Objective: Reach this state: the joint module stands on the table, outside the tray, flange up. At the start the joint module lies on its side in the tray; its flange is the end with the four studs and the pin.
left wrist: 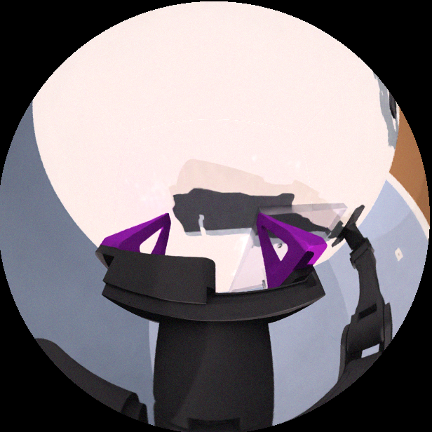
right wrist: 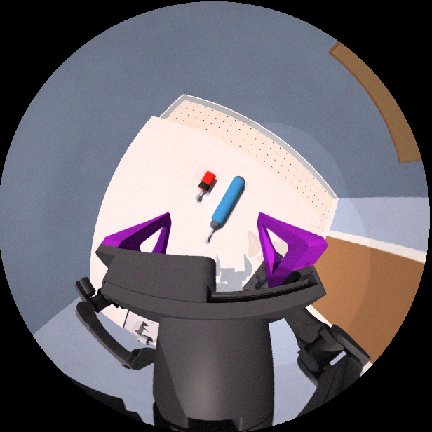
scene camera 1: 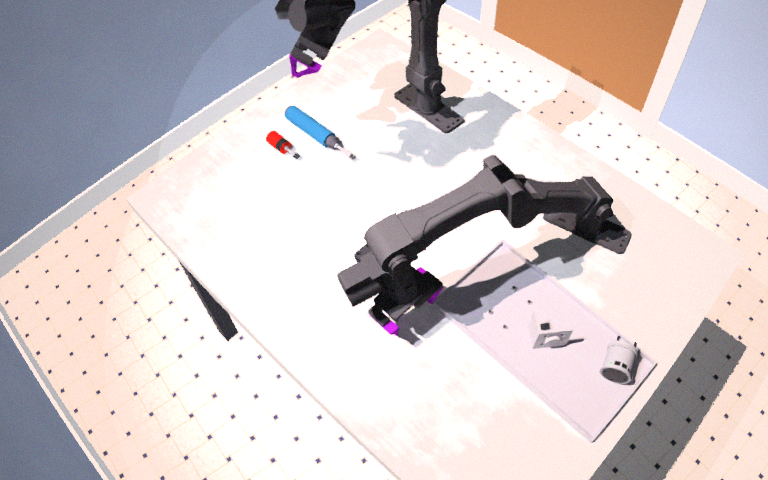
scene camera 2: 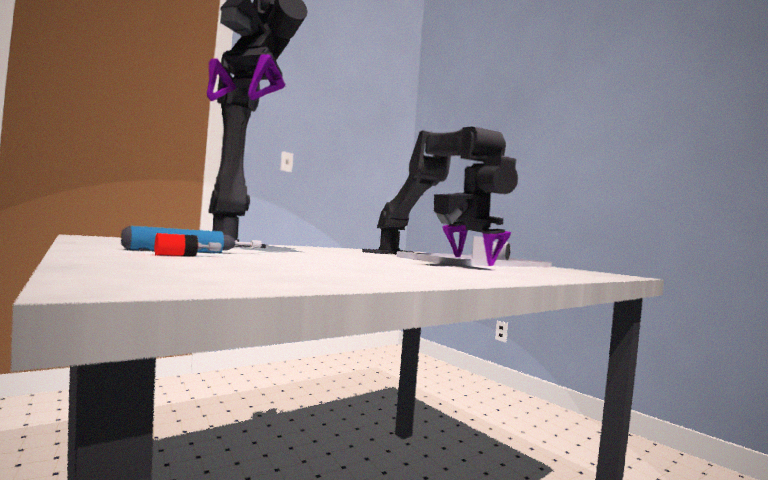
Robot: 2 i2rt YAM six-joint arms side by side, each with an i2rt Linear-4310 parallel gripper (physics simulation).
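Places are measured from the left arm's base along level axes (x ahead, y left, z up), in millimetres.
Where they show: left gripper, fingertip midpoint: point(scene camera 1: 412, 317) point(scene camera 2: 473, 261); right gripper, fingertip midpoint: point(scene camera 1: 302, 61) point(scene camera 2: 229, 97); left arm's base at its link origin: point(scene camera 1: 586, 226) point(scene camera 2: 388, 253); right arm's base at its link origin: point(scene camera 1: 428, 108).
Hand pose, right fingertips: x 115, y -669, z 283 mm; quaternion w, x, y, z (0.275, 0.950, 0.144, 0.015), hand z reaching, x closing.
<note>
Each offset is from my right fingertips to the centre of the thing.
The joint module {180 mm ahead, 845 mm left, 248 mm down} point(scene camera 1: 619, 362) point(scene camera 2: 506, 251), a white cylinder, lies on its side in the tray {188 mm ahead, 688 mm left, 275 mm down} point(scene camera 1: 532, 376) point(scene camera 2: 532, 263) point(left wrist: 252, 267), near the end at the right of scene camera 1. Its dark plain end faces the lower left there; its studs point to the far side. In scene camera 2 it is mostly hidden behind a grey-white bracket and a finger. My left gripper point(scene camera 1: 412, 311) point(scene camera 2: 474, 260) point(left wrist: 213, 217) is open and empty, pointing down low over the table beside the tray's left corner, apart from the module. My right gripper point(scene camera 2: 232, 98) point(right wrist: 213, 217) is open and empty, high above the table.
The bracket {191 mm ahead, 696 mm left, 244 mm down} point(scene camera 1: 553, 338) stands in the tray between the module and several small screws {213 mm ahead, 610 mm left, 277 mm down} point(scene camera 1: 505, 326). A blue tool {38 mm back, 19 mm right, 263 mm down} point(scene camera 1: 308, 125) point(scene camera 2: 203, 240) point(right wrist: 228, 200) and a shorter red one {41 mm ahead, 71 mm right, 266 mm down} point(scene camera 1: 275, 140) point(scene camera 2: 169, 244) point(right wrist: 208, 179) lie on the table at the upper left of scene camera 1.
</note>
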